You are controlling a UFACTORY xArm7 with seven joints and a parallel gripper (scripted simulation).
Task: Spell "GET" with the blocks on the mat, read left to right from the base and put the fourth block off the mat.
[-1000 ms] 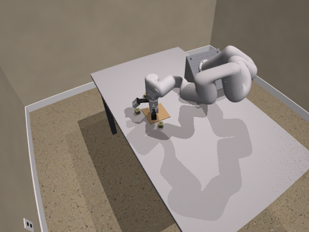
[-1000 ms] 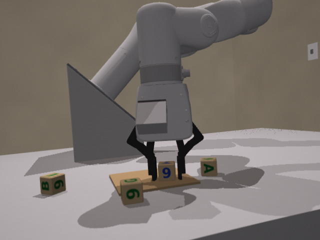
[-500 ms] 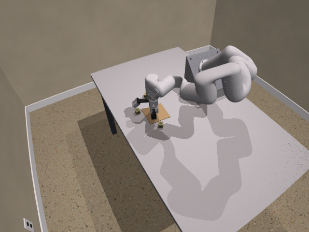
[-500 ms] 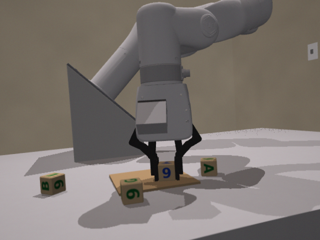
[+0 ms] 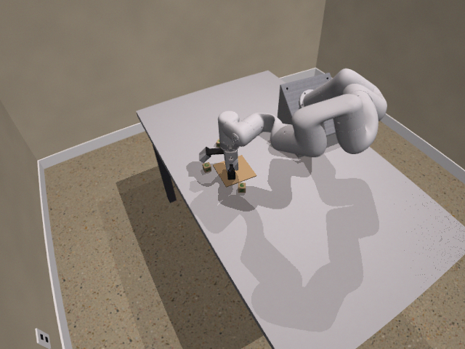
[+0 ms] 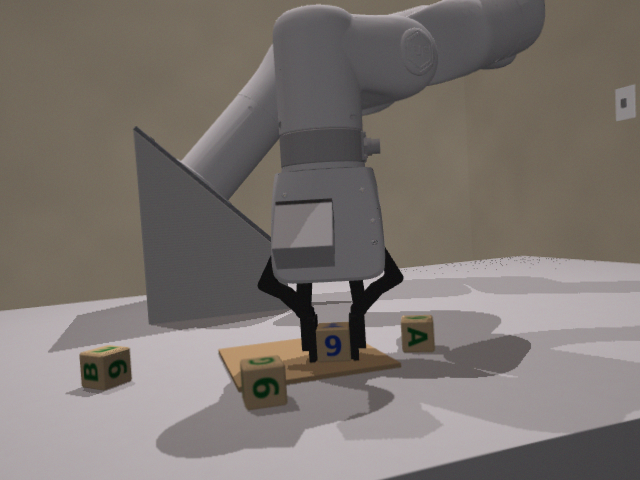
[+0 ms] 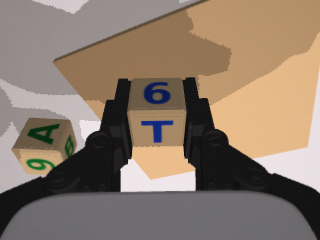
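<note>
Right now the tan mat is 30 mm to the right of my hand, 20 mm below it and 20 mm behind it. From my hand the other things lie so: wooden block: 80 mm ahead, 70 mm to the right, 10 mm below.
</note>
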